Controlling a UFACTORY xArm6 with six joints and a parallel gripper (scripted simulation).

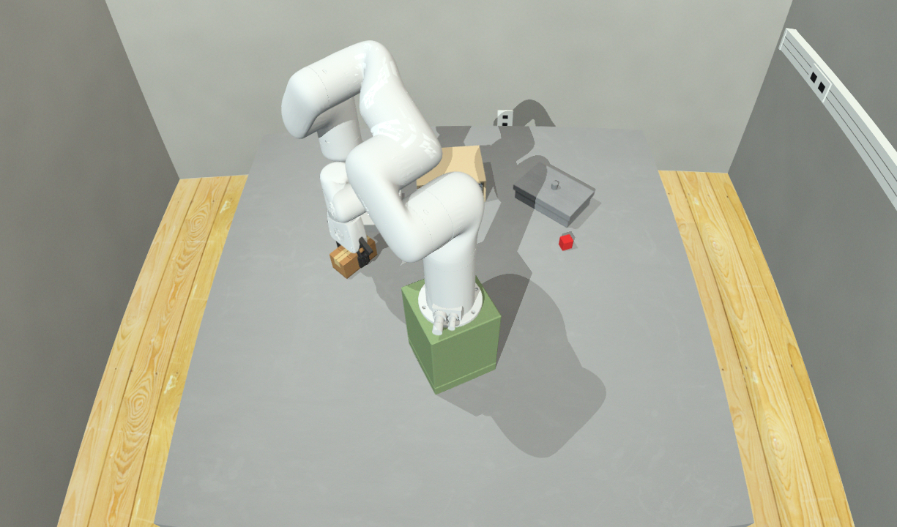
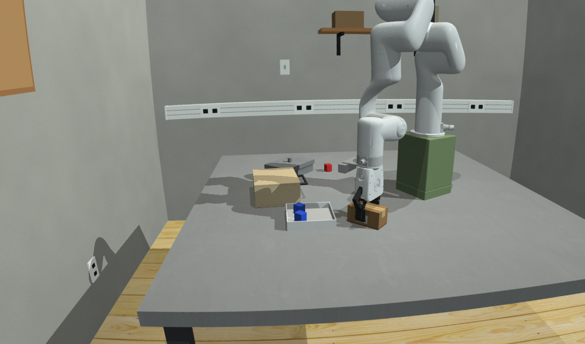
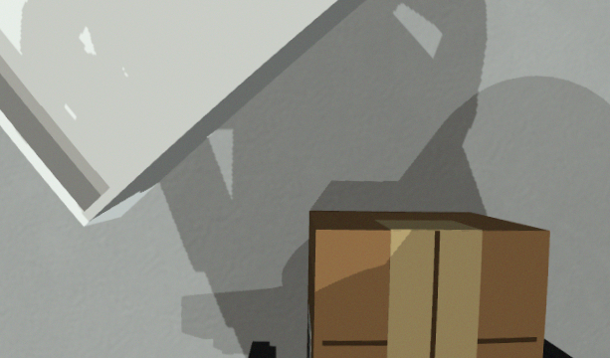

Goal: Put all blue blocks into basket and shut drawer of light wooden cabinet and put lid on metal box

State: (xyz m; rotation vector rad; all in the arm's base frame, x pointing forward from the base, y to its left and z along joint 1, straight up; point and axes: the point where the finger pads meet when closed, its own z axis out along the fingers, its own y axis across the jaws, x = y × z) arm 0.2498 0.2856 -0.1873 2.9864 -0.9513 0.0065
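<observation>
My hand is right at the brown cardboard box. From my hand the other things lie so: light wooden cabinet 30 cm ahead, 21 cm to the right, 1 cm above; then white basket 18 cm ahead, 2 cm below, 1 cm to the right; then red block 54 cm to the right, 11 cm ahead, 2 cm below.
</observation>
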